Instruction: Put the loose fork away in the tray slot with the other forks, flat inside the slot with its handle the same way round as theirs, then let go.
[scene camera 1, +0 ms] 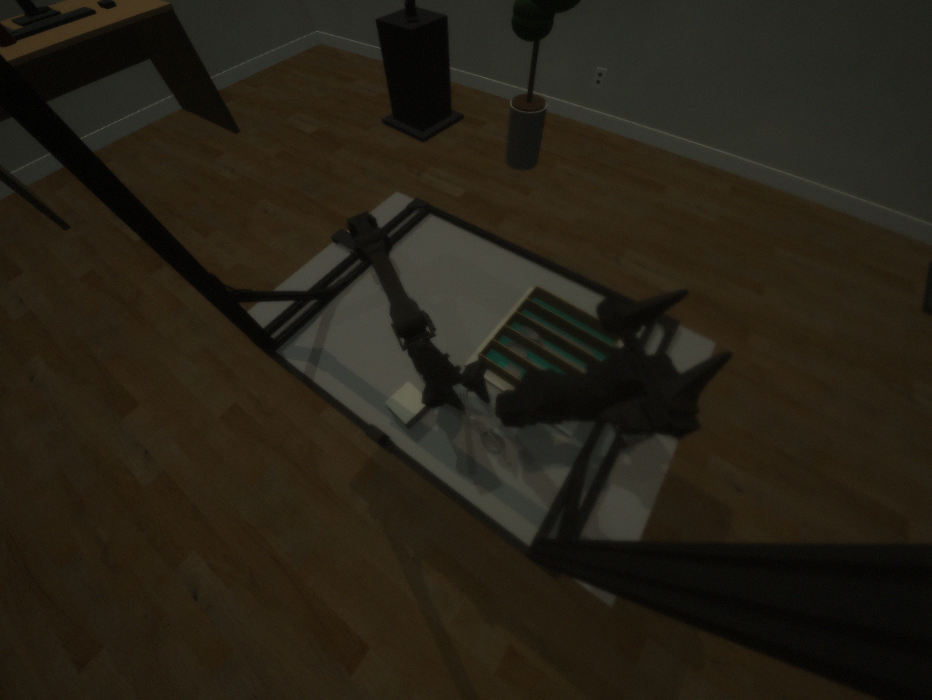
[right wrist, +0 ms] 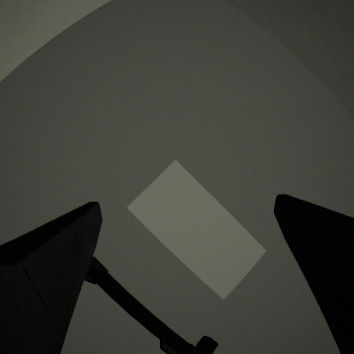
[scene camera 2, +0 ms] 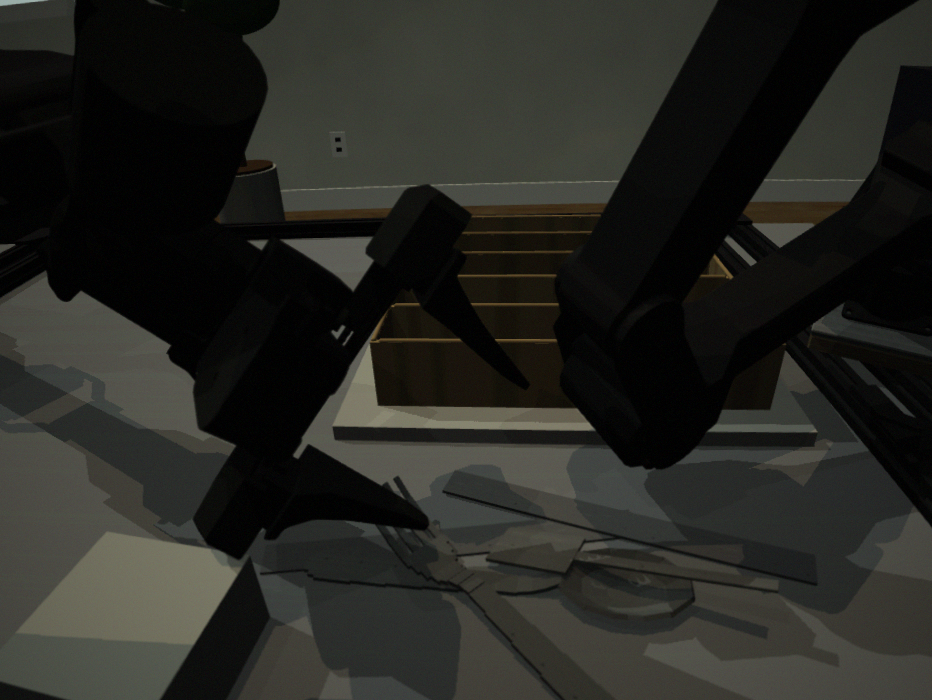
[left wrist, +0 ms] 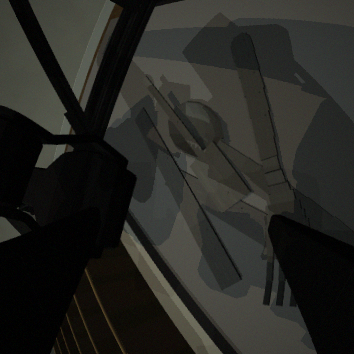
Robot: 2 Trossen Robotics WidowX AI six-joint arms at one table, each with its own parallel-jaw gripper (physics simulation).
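Observation:
The loose fork [scene camera 2: 525,632] [left wrist: 260,120] lies on the table, across or against other cutlery, its tines toward my left gripper. The wooden tray [scene camera 1: 500,370] [scene camera 2: 467,376] [left wrist: 135,300] stands behind it, with long parallel slots. Pale pieces lie in some slots, too small and dark to tell which are forks. My left gripper [scene camera 1: 474,403] [scene camera 2: 477,455] [left wrist: 186,220] is open and empty above the table. One fingertip is near the fork's head in the picture and hides part of the tines in the left wrist view. My right gripper [scene camera 1: 707,323] [right wrist: 189,207] is open and empty, turned away from the table.
A pale block [scene camera 1: 406,400] [scene camera 2: 128,587] stands beside my left gripper. A long flat piece [left wrist: 200,215] and a round dish-like thing [scene camera 2: 629,595] lie near the fork. My right arm [scene camera 1: 572,395] reaches over the tray's near corner. Dark rails edge the table.

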